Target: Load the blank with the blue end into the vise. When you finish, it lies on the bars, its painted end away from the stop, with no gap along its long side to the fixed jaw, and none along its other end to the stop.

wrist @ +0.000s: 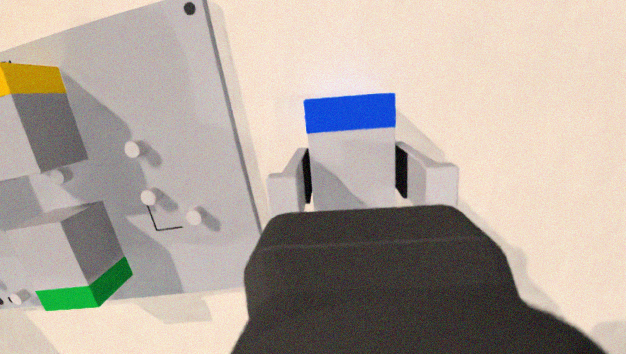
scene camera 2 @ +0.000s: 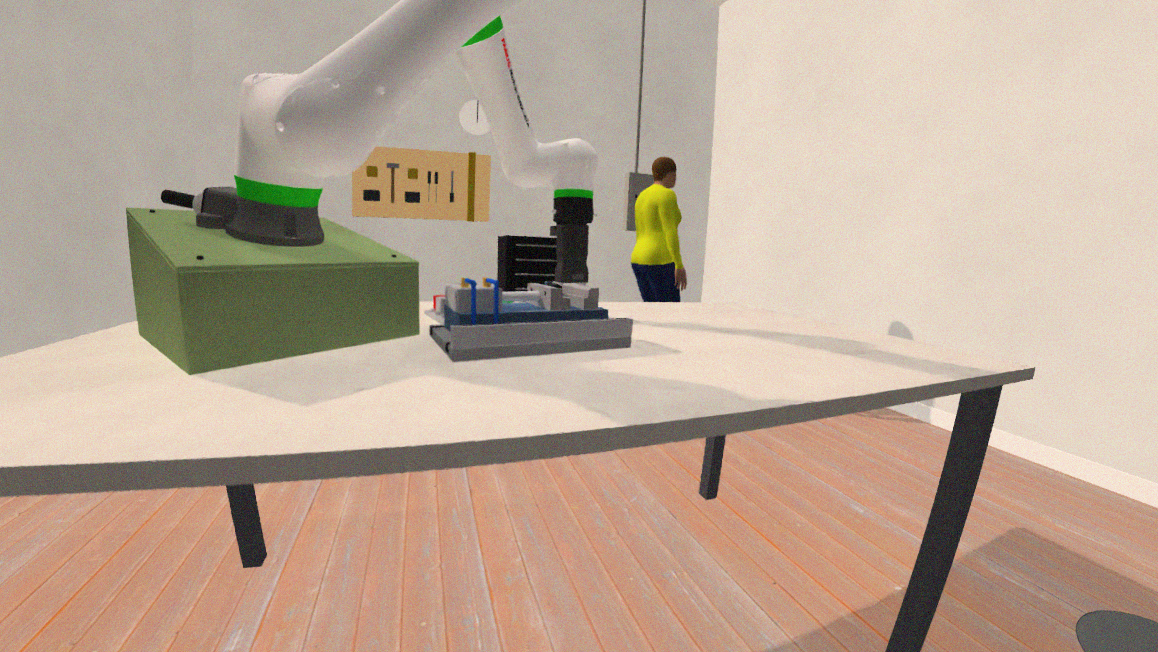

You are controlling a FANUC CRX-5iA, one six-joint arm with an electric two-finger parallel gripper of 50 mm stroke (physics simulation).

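The blank with the blue end (wrist: 353, 150) is grey and sits between the two fingers in the wrist view, its blue end pointing to the top of the view; its other end is hidden behind the dark gripper body. My gripper (wrist: 350, 162) (scene camera 2: 572, 273) is shut on it. The vise (scene camera 2: 559, 315) has a dark blue base and grey jaws in the scene view. There my gripper stands upright behind the jaws, and its fingertips and the blank are hidden. The vise does not show in the wrist view, so bars and stop cannot be made out.
A grey plate (wrist: 200, 100) with white pins lies left of the held blank. On it are a yellow-ended blank (wrist: 50, 125) and a green-ended blank (wrist: 55, 255). A grey rail (scene camera 2: 542, 333) and blue hoses (scene camera 2: 473, 303) are at the vise's near side. The green robot pedestal (scene camera 2: 299, 307) stands left.
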